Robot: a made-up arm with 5 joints.
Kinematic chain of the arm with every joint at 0, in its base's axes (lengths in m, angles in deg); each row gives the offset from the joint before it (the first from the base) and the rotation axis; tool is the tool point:
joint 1: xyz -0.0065 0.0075 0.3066 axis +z
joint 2: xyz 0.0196 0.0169 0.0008 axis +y
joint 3: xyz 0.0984 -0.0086 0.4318 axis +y
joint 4: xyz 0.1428 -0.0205 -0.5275 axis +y
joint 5: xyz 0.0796 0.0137 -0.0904 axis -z
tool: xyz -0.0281 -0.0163 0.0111
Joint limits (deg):
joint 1: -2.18..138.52
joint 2: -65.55..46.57
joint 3: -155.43..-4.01
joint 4: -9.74..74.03
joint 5: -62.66..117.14
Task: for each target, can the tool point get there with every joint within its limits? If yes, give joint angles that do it. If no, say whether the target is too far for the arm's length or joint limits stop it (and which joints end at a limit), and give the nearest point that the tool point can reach.
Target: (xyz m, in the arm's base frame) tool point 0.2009 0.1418 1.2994
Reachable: yes | joints 36.18 -23.74 -114.20 32.99 1.58
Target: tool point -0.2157 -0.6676 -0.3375
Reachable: no: joint limits stop it (at a limit: joint 1, joint 2, joint 3, joint 5) | nearest point 0.0673 -0.0263 -0.0382 | short by 0.762 m
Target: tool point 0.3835 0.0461 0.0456
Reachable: yes | joints 8.81 21.02 -19.06 33.47 -15.14
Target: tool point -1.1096 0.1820 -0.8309
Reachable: no: too far | nearest point -0.5110 0.4082 -0.0785 | short by 0.988 m
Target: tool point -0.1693 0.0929 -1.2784
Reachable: no: too far | nearest point -0.2693 0.1945 -0.1200 | short by 1.167 m
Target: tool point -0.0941 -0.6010 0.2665
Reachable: no: joint limits stop it (at a limit: joint 1, joint 2, joint 3, joint 4) | nearest point 0.0391 -0.0239 0.0202 | short by 0.641 m
